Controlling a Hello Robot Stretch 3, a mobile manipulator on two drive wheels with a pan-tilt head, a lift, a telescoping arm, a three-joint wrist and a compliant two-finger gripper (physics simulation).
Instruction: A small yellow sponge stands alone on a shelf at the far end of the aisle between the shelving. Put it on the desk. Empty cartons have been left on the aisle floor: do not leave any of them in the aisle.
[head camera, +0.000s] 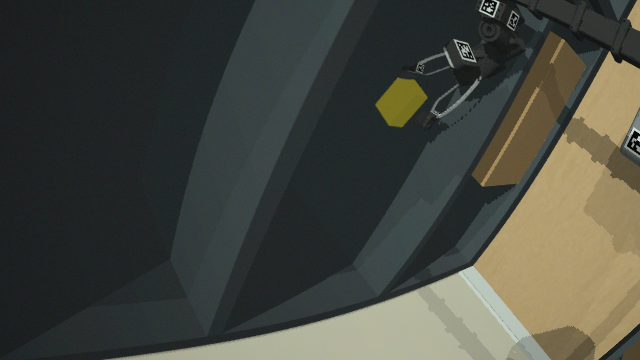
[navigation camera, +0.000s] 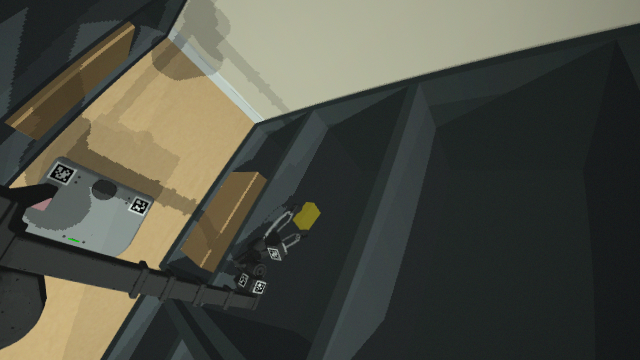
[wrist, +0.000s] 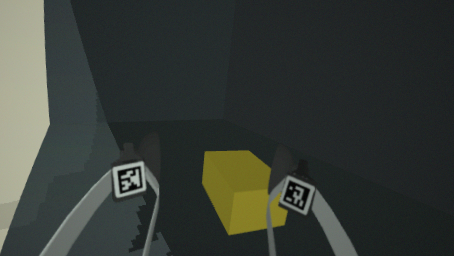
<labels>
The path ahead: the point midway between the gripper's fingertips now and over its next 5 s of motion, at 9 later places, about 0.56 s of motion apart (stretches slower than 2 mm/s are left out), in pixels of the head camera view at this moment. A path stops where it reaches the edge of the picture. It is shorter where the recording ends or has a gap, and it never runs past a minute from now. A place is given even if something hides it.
The gripper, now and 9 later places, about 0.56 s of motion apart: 408, 101; 417, 103; 416, 102; 416, 103; 417, 103; 417, 102; 402, 110; 394, 118; 393, 118; 393, 118
</labels>
